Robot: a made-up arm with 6 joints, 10 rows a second.
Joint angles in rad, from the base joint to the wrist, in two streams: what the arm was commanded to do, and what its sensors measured. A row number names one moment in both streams.
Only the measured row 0 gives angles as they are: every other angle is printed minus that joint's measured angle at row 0.
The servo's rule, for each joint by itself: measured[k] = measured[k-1] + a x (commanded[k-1-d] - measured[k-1]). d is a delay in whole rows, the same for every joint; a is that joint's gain. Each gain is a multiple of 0.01, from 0.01 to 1. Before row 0 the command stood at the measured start. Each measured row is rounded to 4 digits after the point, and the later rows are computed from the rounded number. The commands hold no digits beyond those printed.
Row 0, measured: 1.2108, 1.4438, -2.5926, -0.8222, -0.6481, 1.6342
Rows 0 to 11, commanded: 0.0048, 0.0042, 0.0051, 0.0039, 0.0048, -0.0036; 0.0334, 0.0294, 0.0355, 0.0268, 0.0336, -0.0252; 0.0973, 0.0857, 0.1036, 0.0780, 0.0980, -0.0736; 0.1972, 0.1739, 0.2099, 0.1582, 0.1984, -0.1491; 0.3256, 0.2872, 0.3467, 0.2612, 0.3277, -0.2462; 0.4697, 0.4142, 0.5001, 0.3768, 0.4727, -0.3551; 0.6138, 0.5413, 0.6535, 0.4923, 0.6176, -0.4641; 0.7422, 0.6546, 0.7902, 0.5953, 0.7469, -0.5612; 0.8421, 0.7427, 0.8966, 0.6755, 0.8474, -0.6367; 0.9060, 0.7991, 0.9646, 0.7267, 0.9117, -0.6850; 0.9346, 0.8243, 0.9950, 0.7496, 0.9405, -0.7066; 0.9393, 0.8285, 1.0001, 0.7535, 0.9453, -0.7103
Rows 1 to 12, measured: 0.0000, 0.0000, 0.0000, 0.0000, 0.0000, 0.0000; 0.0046, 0.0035, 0.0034, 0.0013, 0.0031, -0.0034; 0.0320, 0.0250, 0.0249, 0.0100, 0.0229, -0.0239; 0.0940, 0.0754, 0.0776, 0.0331, 0.0717, -0.0706; 0.1920, 0.1572, 0.1662, 0.0756, 0.1541, -0.1444; 0.3189, 0.2651, 0.2871, 0.1387, 0.2669, -0.2401; 0.4622, 0.3889, 0.4298, 0.2197, 0.4007, -0.3482; 0.6062, 0.5154, 0.5797, 0.3124, 0.5417, -0.4571; 0.7354, 0.6309, 0.7207, 0.4086, 0.6751, -0.5550; 0.8368, 0.7237, 0.8386, 0.4993, 0.7871, -0.6318; 0.9025, 0.7863, 0.9230, 0.5766, 0.8681, -0.6818; 0.9330, 0.8178, 0.9712, 0.6354, 0.9152, -0.7051
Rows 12 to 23, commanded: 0.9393, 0.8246, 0.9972, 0.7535, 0.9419, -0.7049; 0.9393, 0.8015, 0.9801, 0.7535, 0.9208, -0.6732; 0.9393, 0.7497, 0.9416, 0.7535, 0.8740, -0.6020; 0.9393, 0.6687, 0.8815, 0.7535, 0.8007, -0.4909; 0.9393, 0.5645, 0.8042, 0.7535, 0.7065, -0.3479; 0.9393, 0.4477, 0.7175, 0.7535, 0.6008, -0.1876; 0.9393, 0.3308, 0.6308, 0.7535, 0.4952, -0.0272; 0.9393, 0.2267, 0.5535, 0.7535, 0.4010, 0.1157; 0.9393, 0.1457, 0.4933, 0.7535, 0.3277, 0.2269; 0.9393, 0.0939, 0.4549, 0.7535, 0.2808, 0.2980; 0.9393, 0.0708, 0.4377, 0.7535, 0.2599, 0.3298; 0.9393, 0.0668, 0.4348, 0.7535, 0.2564, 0.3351
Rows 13 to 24, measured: 0.9390, 0.8267, 0.9906, 0.6756, 0.9348, -0.7100; 0.9393, 0.8250, 0.9950, 0.7021, 0.9394, -0.7052; 0.9393, 0.8055, 0.9850, 0.7196, 0.9273, -0.6751; 0.9393, 0.7592, 0.9559, 0.7311, 0.8927, -0.6064; 0.9393, 0.6841, 0.9061, 0.7387, 0.8329, -0.4978; 0.9393, 0.5848, 0.8378, 0.7437, 0.7507, -0.3569; 0.9393, 0.4710, 0.7572, 0.7470, 0.6533, -0.1978; 0.9393, 0.3546, 0.6725, 0.7492, 0.5505, -0.0374; 0.9393, 0.2484, 0.5928, 0.7507, 0.4533, 0.1065; 0.9393, 0.1632, 0.5261, 0.7517, 0.3717, 0.2197; 0.9393, 0.1057, 0.4784, 0.7523, 0.3126, 0.2933; 0.9393, 0.0767, 0.4511, 0.7527, 0.2783, 0.3276
